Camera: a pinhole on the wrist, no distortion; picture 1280 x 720 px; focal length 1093.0 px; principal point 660.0 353.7 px. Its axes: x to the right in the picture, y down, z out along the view. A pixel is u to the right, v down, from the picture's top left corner.
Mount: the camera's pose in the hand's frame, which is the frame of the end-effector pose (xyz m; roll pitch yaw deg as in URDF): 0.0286 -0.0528 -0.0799 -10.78 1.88 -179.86
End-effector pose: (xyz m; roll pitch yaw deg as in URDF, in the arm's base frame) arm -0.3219 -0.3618 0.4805 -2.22 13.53 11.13
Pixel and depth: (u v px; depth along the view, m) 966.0 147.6 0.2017
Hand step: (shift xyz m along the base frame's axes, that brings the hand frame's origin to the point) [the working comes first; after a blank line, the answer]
In the camera's frame: 0.0565 -0.0380 0.2017

0.0052 -0.0484 0.1300
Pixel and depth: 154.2 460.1 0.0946
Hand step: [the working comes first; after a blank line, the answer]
In the camera's frame: -0.0438 0.0092 0.0946

0.0851 -0.0637 -0.0009
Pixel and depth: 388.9 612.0 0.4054
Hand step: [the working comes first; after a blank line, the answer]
In the camera's frame: -0.1006 0.0958 0.4054

0.2239 -0.1706 0.2759
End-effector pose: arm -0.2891 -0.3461 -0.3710 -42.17 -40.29 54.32
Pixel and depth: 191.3 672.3 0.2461
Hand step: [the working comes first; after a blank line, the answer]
In the camera's frame: -0.1055 0.0717 0.2461

-0.0098 -0.0537 0.2544
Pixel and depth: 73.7 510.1 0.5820
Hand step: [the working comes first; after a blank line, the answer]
In the camera's frame: -0.3122 0.0833 0.5820

-0.1727 0.0106 0.6079
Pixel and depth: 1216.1 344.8 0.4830
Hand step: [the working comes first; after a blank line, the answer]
In the camera's frame: 0.2457 -0.0039 0.4830

-0.3738 -0.2529 0.1402
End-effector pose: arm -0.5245 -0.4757 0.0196 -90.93 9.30 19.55
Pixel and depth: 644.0 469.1 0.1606
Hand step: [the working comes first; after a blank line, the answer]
In the camera's frame: -0.0024 0.0170 0.1606

0.0136 0.0858 0.0928
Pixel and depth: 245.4 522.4 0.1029
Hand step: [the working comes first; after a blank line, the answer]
In the camera's frame: -0.0390 0.0159 0.1029

0.0663 0.0457 0.0757
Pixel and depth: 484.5 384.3 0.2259
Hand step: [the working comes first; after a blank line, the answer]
In the camera's frame: -0.0363 0.0063 0.2259

0.0207 0.1597 0.0882
